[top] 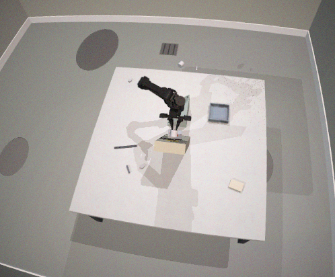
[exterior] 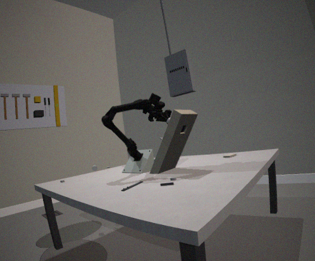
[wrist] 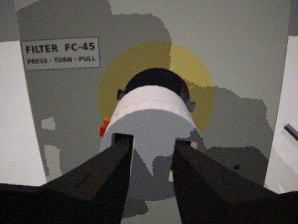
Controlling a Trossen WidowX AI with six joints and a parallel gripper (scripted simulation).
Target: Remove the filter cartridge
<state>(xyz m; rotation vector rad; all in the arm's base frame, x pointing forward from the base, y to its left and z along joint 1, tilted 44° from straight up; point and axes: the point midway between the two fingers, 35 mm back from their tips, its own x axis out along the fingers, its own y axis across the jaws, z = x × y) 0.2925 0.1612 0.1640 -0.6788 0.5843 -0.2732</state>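
The blue-grey tray lies 370 mm behind my gripper tip, 280 mm to the left of it and 300 mm below it. Also, from my gripper tip: short dark piece: 170 mm ahead, 310 mm to the right, 300 mm below; tan block: 200 mm ahead, 430 mm to the left, 300 mm below; round filter cartridge: 10 mm ahead, 10 mm below.
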